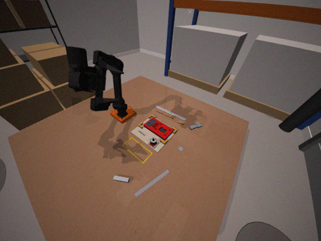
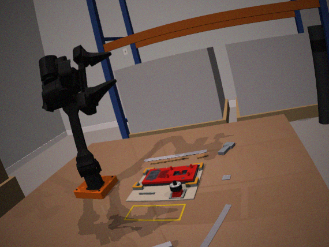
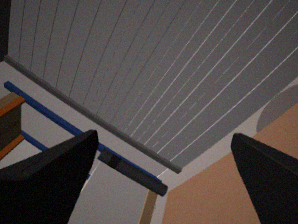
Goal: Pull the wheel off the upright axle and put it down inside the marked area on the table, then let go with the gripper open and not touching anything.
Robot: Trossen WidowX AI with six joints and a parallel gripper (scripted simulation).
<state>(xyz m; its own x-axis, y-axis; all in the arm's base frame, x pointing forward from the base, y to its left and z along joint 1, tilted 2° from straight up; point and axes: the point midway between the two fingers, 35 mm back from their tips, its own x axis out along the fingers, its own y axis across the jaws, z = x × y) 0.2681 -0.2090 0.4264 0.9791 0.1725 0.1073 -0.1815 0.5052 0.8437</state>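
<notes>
My gripper tip is now 4 cm short of the wheel, 12 cm to the right of it and 42 cm above it. Also, from my gripper tip: grey square (20 cm ahead, 19 cm to the left, 46 cm below); then grey block (2 cm ahead, 15 cm to the right, 45 cm below).
</notes>
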